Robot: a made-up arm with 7 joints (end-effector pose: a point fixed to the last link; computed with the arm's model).
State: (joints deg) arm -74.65 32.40 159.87 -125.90 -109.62 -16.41 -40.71
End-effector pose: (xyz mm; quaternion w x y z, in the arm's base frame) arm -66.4 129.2 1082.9 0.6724 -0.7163 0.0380 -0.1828
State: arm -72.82 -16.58 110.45 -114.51 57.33 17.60 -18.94
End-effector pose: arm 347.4 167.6 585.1 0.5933 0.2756 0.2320 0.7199
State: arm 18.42 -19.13 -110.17 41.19 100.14 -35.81 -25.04
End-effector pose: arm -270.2 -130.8 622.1 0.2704 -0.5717 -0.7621 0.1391
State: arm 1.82 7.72 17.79 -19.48 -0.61 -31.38 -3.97
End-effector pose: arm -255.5 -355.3 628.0 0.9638 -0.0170 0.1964 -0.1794
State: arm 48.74 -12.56 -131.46 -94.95 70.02 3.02 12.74
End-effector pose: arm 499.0 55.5 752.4 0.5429 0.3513 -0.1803 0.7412
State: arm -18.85 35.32 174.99 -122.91 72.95 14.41 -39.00
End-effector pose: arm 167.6 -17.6 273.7 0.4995 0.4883 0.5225 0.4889
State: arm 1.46 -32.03 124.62 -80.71 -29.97 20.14 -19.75
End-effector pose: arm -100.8 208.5 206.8 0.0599 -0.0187 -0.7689 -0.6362
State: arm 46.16 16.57 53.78 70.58 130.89 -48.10 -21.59
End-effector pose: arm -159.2 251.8 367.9 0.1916 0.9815 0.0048 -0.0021
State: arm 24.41 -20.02 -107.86 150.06 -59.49 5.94 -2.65
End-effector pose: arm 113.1 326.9 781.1 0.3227 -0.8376 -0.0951 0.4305
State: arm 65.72 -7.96 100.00 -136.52 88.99 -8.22 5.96
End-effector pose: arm -502.7 287.0 754.2 0.4154 0.0374 -0.1107 -0.9021
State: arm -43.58 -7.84 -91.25 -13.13 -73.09 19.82 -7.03
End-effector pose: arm 7.2 -202.6 98.2 0.6399 0.7020 0.0774 0.3029
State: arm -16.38 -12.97 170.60 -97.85 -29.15 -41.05 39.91
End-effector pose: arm 126.9 216.8 505.0 0.3598 0.4679 0.2218 0.7761
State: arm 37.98 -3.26 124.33 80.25 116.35 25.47 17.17
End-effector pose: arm 299.5 501.8 617.7 0.6069 -0.5141 0.3936 0.4609
